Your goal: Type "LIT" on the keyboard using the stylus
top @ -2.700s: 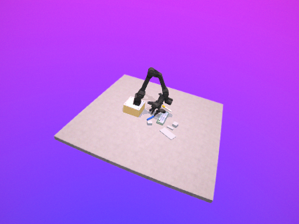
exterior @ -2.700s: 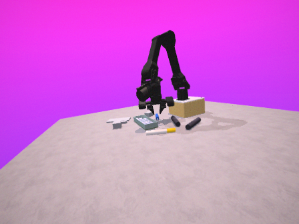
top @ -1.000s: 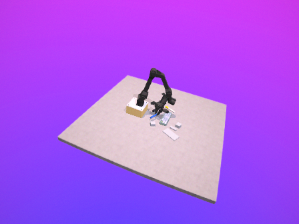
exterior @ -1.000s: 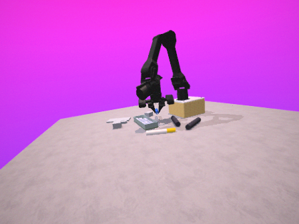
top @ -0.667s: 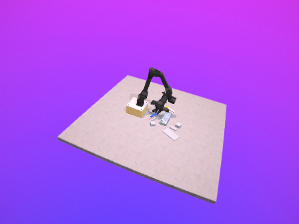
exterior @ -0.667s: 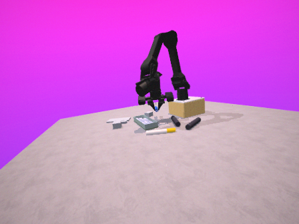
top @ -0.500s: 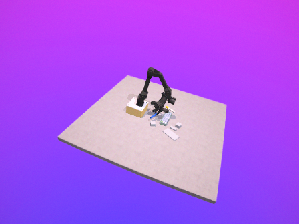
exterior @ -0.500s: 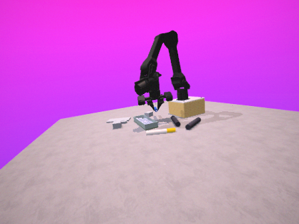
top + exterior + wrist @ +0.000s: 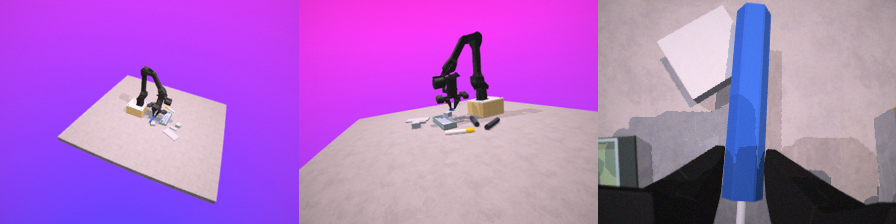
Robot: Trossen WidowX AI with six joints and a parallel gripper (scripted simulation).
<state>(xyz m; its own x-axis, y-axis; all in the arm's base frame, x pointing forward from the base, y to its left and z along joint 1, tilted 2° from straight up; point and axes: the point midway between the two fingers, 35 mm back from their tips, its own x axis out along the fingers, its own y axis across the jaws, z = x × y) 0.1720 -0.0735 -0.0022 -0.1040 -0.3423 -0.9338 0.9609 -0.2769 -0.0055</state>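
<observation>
Right now my gripper tip is 40 mm to the right of the grey stylus tip, 10 mm below it and 10 mm short of it. The rest, counted from my gripper tip: stylus right at my gripper tip.
</observation>
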